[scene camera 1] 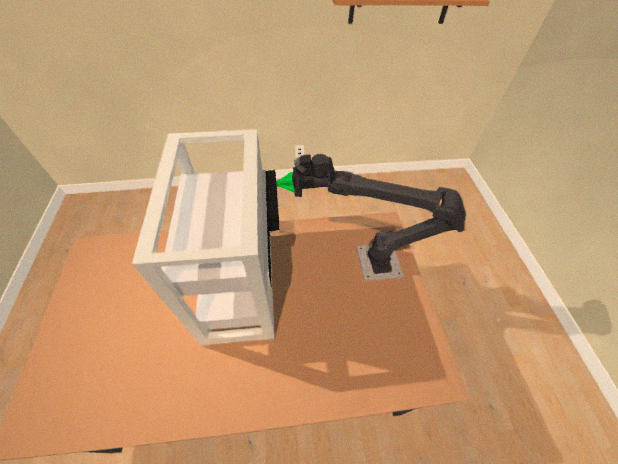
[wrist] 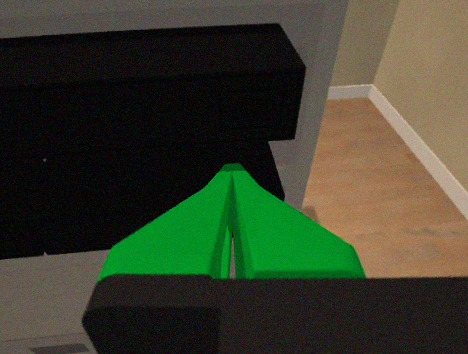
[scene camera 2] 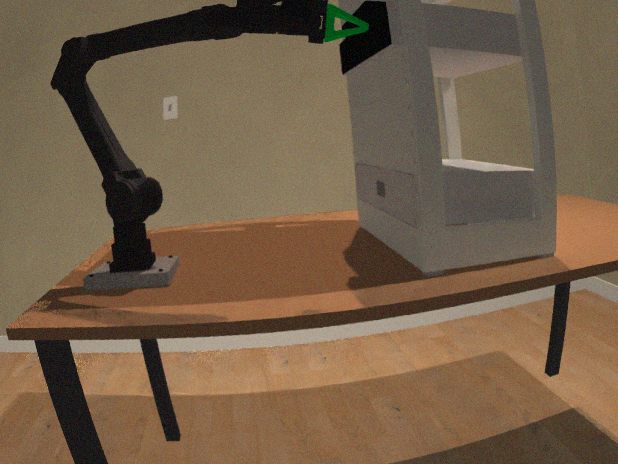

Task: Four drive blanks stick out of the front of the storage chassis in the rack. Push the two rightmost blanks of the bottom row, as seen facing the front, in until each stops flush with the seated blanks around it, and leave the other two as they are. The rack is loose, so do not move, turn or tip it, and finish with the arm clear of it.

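Places are measured from the arm's base along level axes (x left, y ahead, z down), in millimetres.
Where they show: gripper, fingertip midpoint: [wrist: 232, 176] [scene camera 2: 368, 27]; arm's base, origin of the base link: [scene camera 1: 379, 261] [scene camera 2: 133, 266].
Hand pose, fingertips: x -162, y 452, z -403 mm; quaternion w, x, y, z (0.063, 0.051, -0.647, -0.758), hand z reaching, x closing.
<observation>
Things, the pixels of their centre, and the offset from my fingertips. "pt": a spot on its surface instead. Level surfaces: height alone.
- upper black block, surface spot: [wrist: 150, 110] pt dx +26, dy -5, dz -38 mm
- lower black row, surface spot: [wrist: 125, 200] pt dx +45, dy +1, dz +8 mm
- table, its level: dz +422 mm
The white rack [scene camera 1: 252, 200] [scene camera 2: 422, 175] stands upright on the table. Black blanks [scene camera 1: 272, 205] [scene camera 2: 378, 37] stick out high on its front. In the wrist view an upper black block [wrist: 150, 110] projects further than the lower black row [wrist: 125, 200], where a seam shows at the lower left. The dark surfaces hide most seams and exact depths. My gripper [scene camera 1: 278, 183] [scene camera 2: 367, 26] [wrist: 232, 176] is shut and empty. Its green tips are at the lower row near its right end, under the upper block. Whether they touch it is unclear.
The arm base [scene camera 1: 366, 274] [scene camera 2: 130, 279] is bolted to the table [scene camera 1: 350, 325] [scene camera 2: 250, 300] in front of the rack. The rack's right front edge and the wall [wrist: 435, 75] lie right of the tips in the wrist view. A wall shelf [scene camera 1: 410, 2] hangs high behind.
</observation>
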